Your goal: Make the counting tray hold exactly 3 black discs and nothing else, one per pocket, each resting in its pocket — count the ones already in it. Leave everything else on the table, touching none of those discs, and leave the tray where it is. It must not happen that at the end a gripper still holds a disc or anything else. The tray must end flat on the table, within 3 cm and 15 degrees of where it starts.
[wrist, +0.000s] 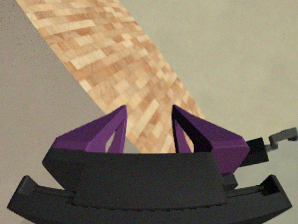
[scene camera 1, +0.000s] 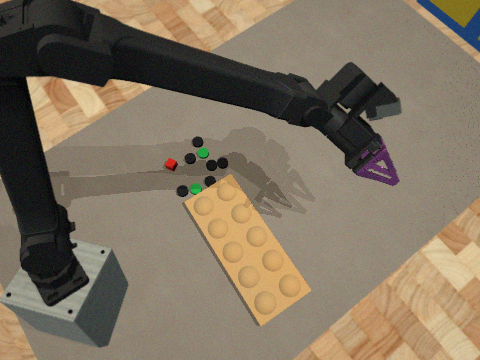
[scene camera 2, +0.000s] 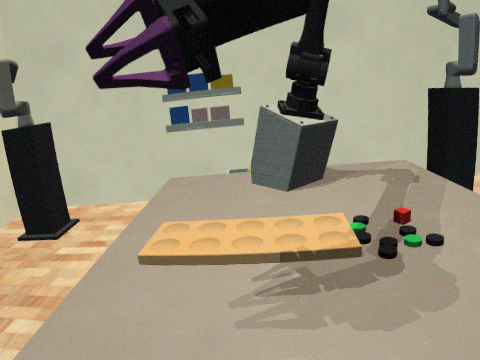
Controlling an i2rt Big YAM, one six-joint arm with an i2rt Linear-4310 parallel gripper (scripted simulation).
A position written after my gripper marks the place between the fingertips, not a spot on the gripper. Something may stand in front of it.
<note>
In view: my gripper [scene camera 2: 91, 67] and a counting tray [scene camera 2: 233, 243].
The counting tray also shows in scene camera 1 [scene camera 1: 267, 279]. My gripper also shows in the wrist view [wrist: 149, 110] and in scene camera 1 [scene camera 1: 395, 178]. The wrist view does not show the counting tray: it is out of frame.
</note>
